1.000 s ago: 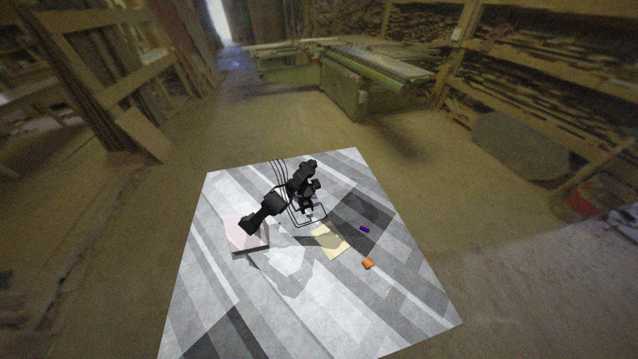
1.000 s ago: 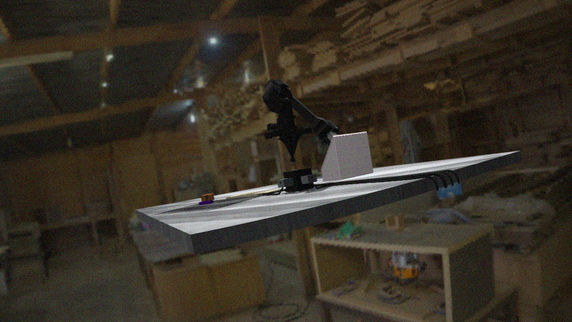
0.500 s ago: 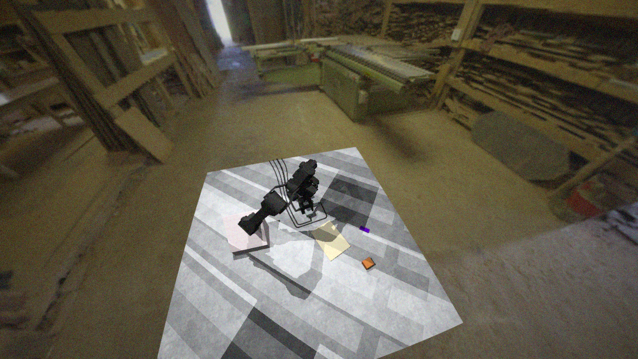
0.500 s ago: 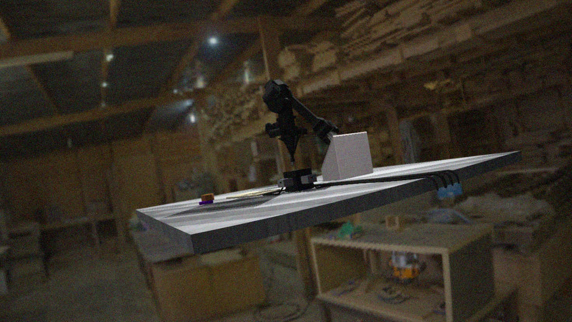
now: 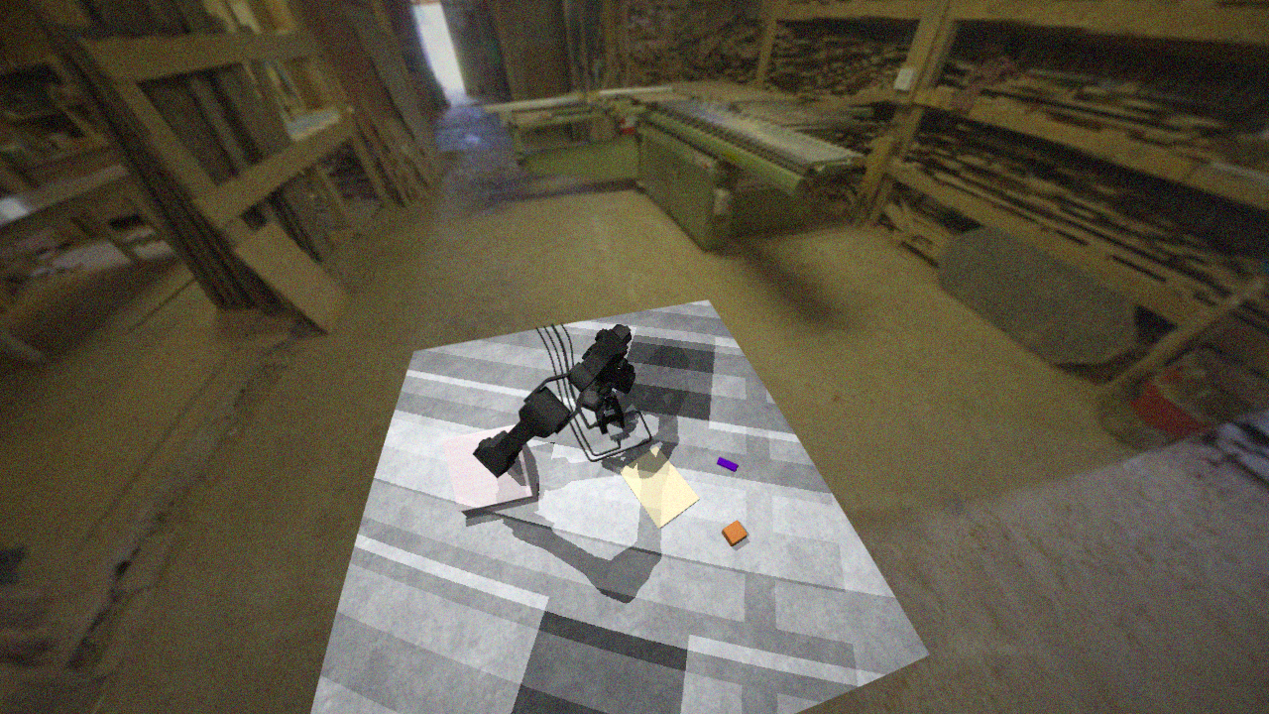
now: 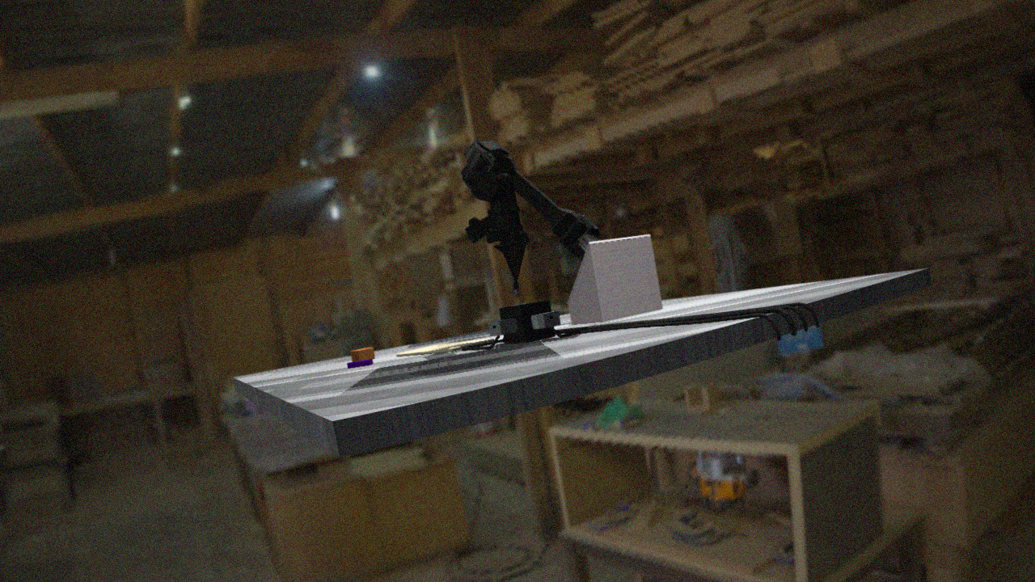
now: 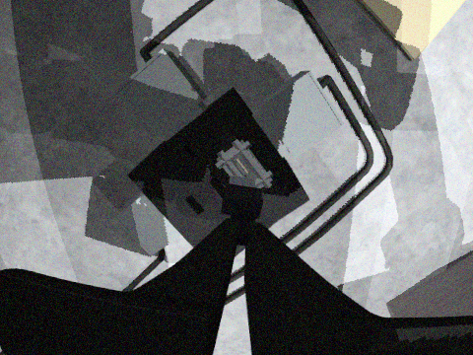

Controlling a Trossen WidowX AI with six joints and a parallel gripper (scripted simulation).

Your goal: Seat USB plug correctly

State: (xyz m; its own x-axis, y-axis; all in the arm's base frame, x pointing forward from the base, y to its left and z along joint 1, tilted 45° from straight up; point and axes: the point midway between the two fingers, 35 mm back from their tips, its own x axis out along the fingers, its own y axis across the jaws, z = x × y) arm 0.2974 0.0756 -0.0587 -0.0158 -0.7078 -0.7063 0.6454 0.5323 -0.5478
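Right now my gripper tip is 20 mm above the USB plug. Also, from my gripper tip: cream sheet (230 mm to the right, 130 mm below, 90 mm ahead); then purple piece (300 mm ahead, 230 mm to the right, 130 mm below); then orange block (410 mm to the right, 230 mm ahead, 120 mm below).
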